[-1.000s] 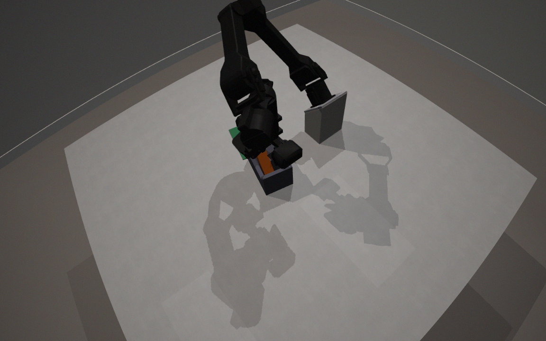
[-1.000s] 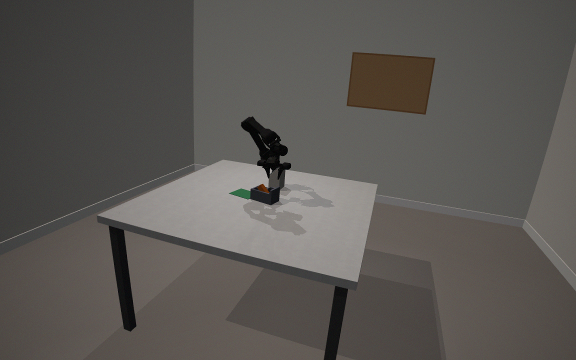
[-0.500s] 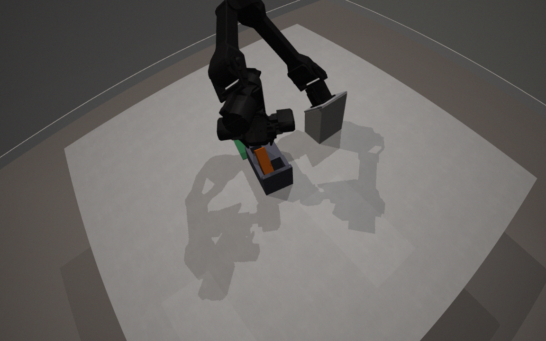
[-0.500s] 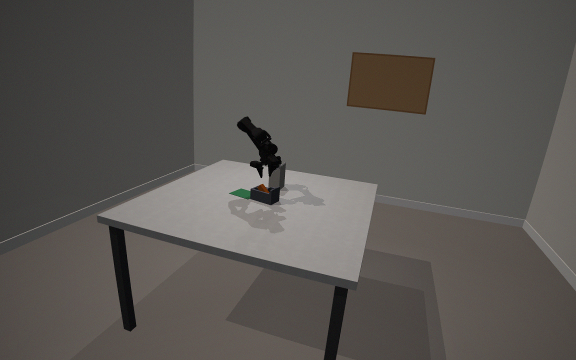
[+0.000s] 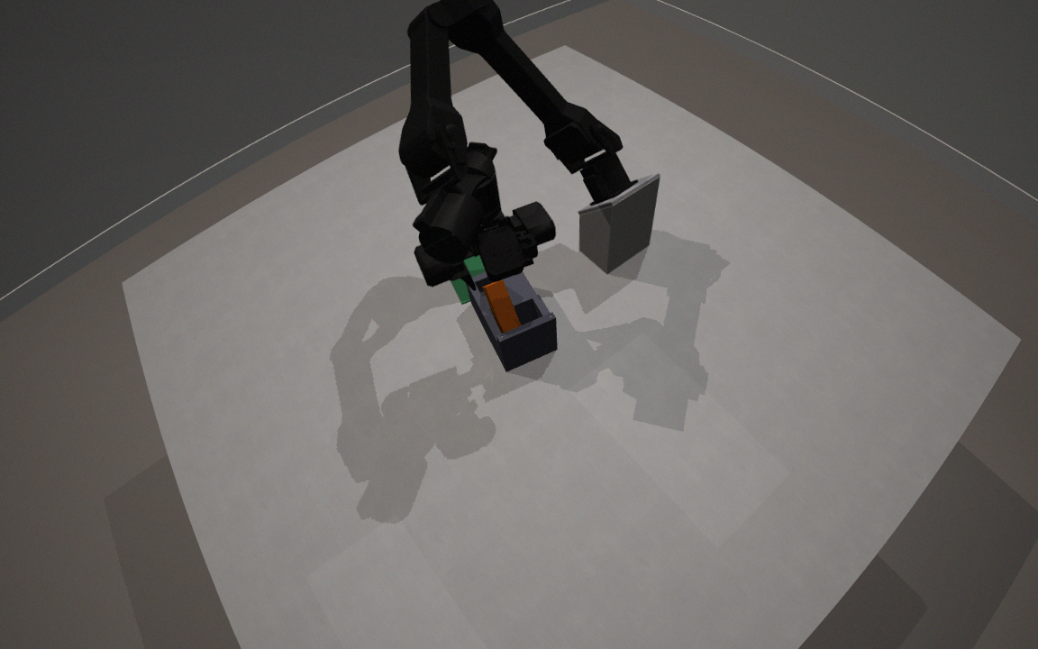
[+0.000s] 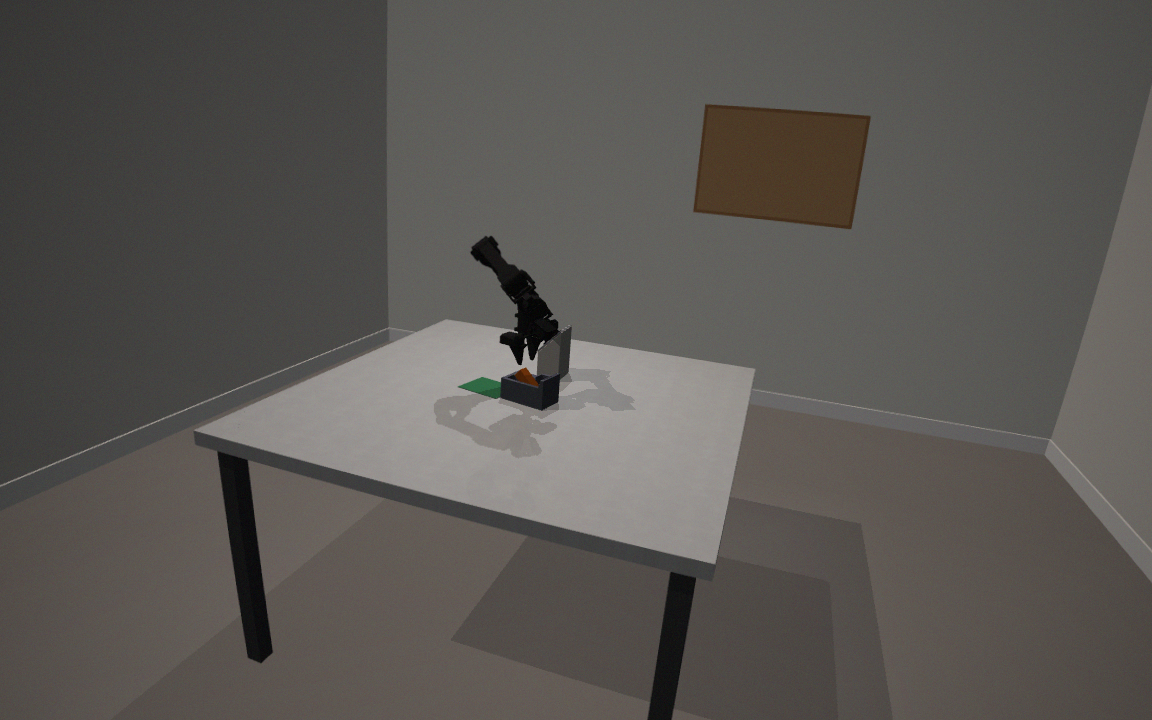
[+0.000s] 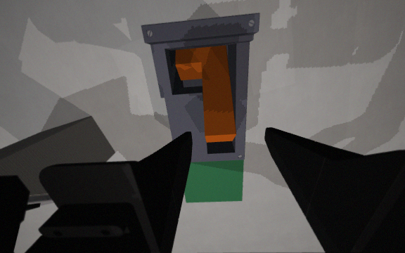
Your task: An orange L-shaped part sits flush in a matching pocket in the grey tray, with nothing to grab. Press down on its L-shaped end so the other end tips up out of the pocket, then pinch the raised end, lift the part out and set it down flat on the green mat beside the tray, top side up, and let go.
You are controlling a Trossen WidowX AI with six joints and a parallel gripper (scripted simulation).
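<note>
My gripper tip is now 8 cm above the orange L-shaped part, 4 cm to the right of it and 1 cm past it. The rest, counted from my gripper tip: green mat: 14 cm below, 13 cm to the right, 7 cm behind.
</note>
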